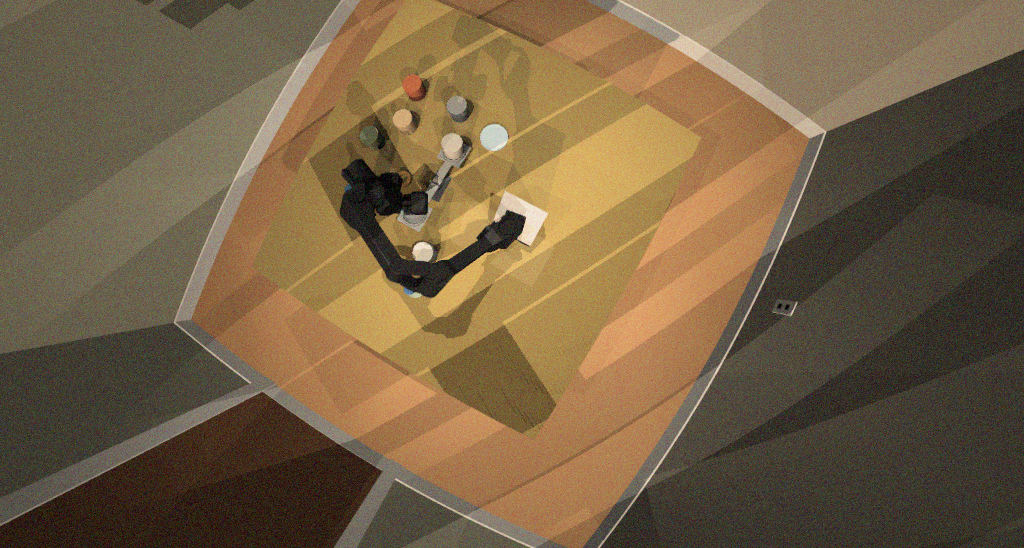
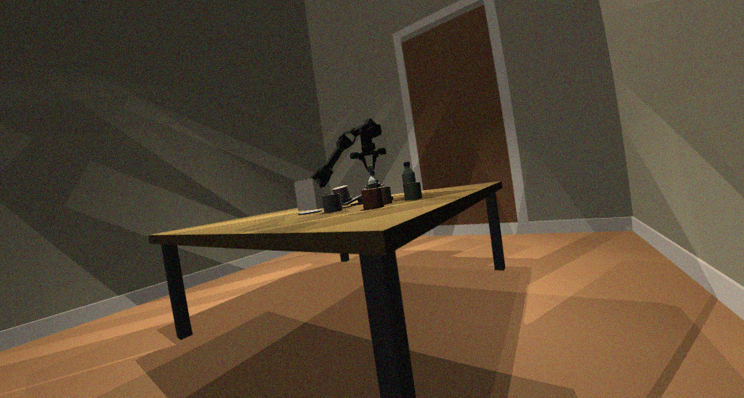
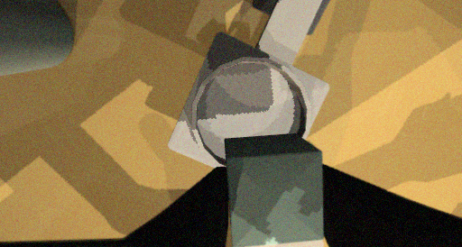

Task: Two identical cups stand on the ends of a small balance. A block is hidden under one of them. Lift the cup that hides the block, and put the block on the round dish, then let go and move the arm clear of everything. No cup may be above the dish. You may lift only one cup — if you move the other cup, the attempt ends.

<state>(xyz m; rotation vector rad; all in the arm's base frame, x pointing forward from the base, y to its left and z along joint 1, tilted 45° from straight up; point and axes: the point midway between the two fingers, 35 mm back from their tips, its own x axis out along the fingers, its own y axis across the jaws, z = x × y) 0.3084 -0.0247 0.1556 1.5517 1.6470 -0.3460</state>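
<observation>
My gripper tip is now 140 mm past the round light-blue dish, 360 mm to the left of it and 160 mm above it. Round my gripper tip: cup 70 mm behind, 130 mm to the left, 130 mm below; red cylinder 190 mm ahead, 430 mm to the right, 130 mm below.
</observation>
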